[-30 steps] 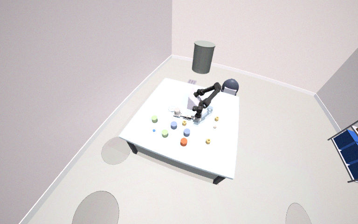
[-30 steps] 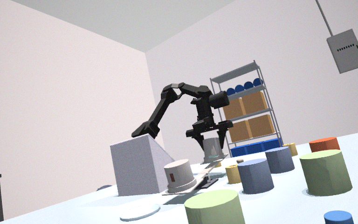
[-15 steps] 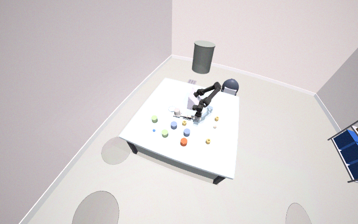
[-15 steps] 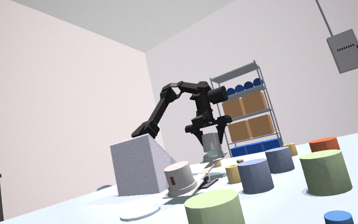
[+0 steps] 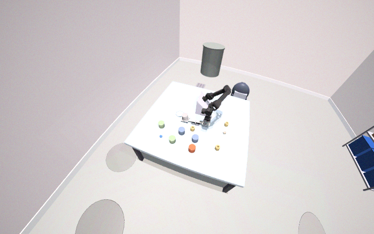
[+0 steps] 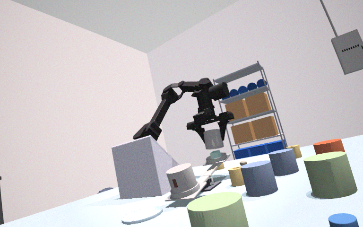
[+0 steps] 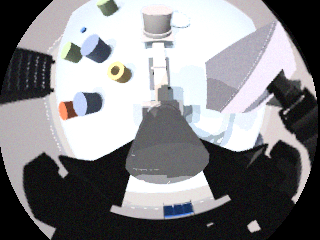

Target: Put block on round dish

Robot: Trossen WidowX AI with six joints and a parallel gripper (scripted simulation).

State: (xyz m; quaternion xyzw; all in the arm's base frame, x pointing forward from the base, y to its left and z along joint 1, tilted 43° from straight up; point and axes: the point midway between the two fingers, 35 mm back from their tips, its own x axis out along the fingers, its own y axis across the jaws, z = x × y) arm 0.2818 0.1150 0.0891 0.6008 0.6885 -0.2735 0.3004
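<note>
Right now the small balance is 13 cm to the right of my gripper tip, 10 cm below it and 1 cm ahead of it. Round my gripper tip: round white dish: 37 cm to the right, 13 cm below, 4 cm behind; then cup: 2 cm to the left, 1 cm above; then plank: 13 cm to the right, 11 cm below, 1 cm ahead.
</note>
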